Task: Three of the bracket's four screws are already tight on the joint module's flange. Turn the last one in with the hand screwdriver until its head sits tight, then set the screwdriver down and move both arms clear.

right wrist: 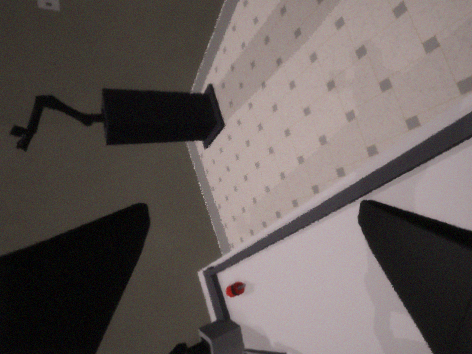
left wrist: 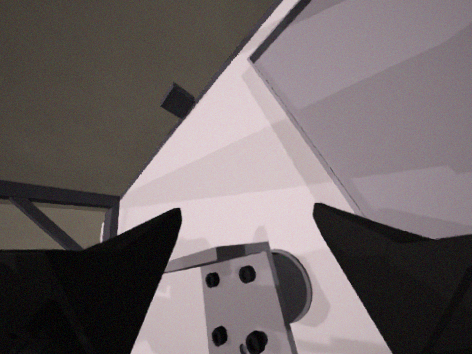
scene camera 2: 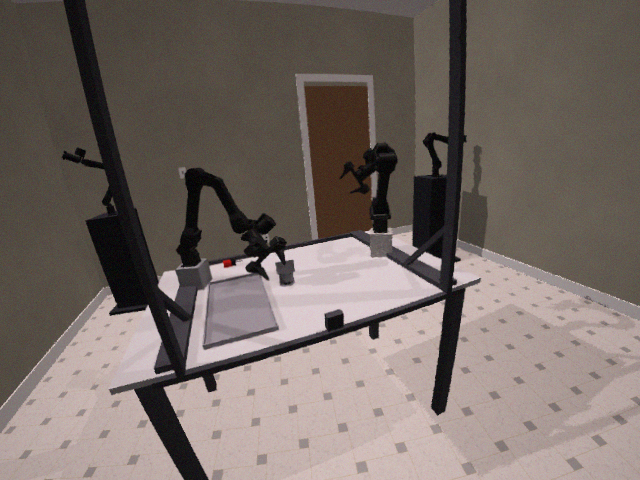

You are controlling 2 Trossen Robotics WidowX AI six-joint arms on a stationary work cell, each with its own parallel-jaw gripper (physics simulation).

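Places are measured from the left arm's base along level axes (x left, y up, z ahead), in centimetres.
Where they show: left gripper, between the fingertips: (left wrist: 247,211) (scene camera 2: 276,272); right gripper, between the fingertips: (right wrist: 253,212) (scene camera 2: 344,186); left arm's base, origin of its link: (right wrist: 207,350) (scene camera 2: 191,263); right arm's base, origin of its link: (scene camera 2: 380,230).
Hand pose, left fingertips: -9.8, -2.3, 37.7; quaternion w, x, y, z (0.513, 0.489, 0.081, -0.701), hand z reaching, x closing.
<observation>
Each offset is from my left fingertips to the top centre of the thing, as dx, dy, dz. "*": to the spot under its first point.
The hand screwdriver, with a red handle {* +25.8, -5.5, -28.8} (scene camera 2: 227,263) (right wrist: 235,289), lies on the table near its back edge, beside the left arm's base and apart from both grippers. The grey bracket (scene camera 2: 284,266) (left wrist: 235,300) sits on the round joint module {+6.1, -1.5, +2.4} (scene camera 2: 286,279) (left wrist: 296,287). Several dark screw heads show on its face in the left wrist view; the lower right head {* +7.2, -0.1, +0.0} (left wrist: 256,342) looks largest, and its seating is unclear. My left gripper (scene camera 2: 276,270) (left wrist: 247,211) is open and empty, close beside and above the bracket. My right gripper (scene camera 2: 346,184) (right wrist: 253,212) is open and empty, high above the table's far right.
A flat grey tray {-7.8, -6.2, -14.2} (scene camera 2: 240,310) (left wrist: 390,110) lies left of the joint module in the scene view. A small black box {-25.4, -2.1, +19.9} (scene camera 2: 334,320) (left wrist: 177,101) sits at the front edge. Dark frame posts (scene camera 2: 456,129) rise at the table's sides.
</observation>
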